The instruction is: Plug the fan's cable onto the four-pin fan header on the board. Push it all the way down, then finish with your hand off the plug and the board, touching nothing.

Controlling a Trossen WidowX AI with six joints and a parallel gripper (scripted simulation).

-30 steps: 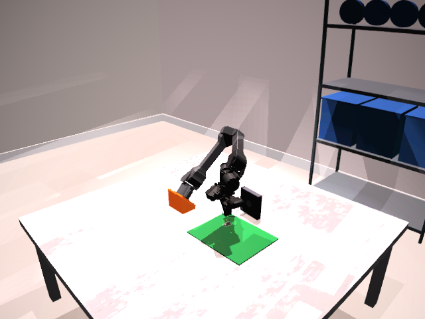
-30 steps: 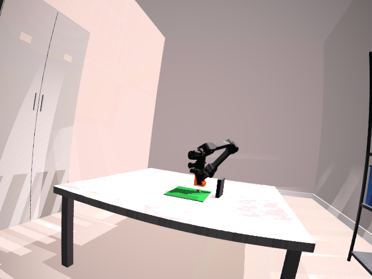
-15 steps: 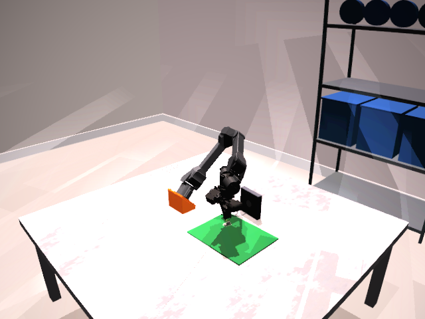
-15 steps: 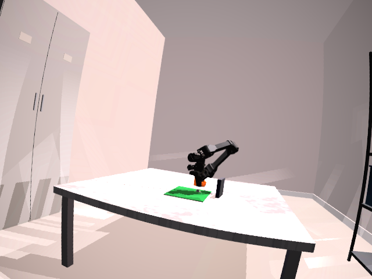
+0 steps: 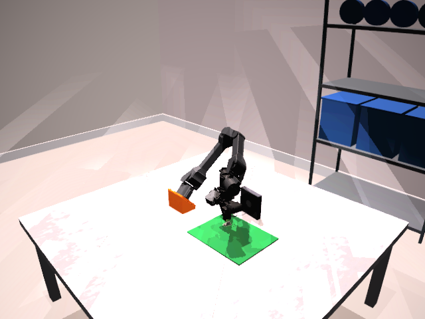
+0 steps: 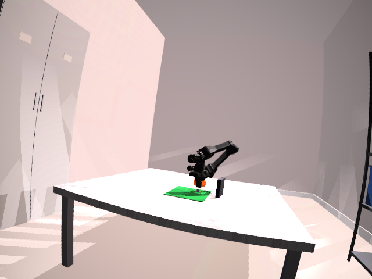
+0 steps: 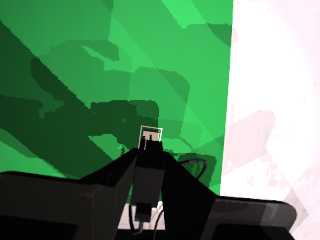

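The black fan plug lies 10 mm to the left of my gripper tip and 10 mm above it. Round my gripper tip: black fan (10 mm ahead, 150 mm to the left, 20 mm above); green board (70 mm ahead, 40 mm to the right, 60 mm below).
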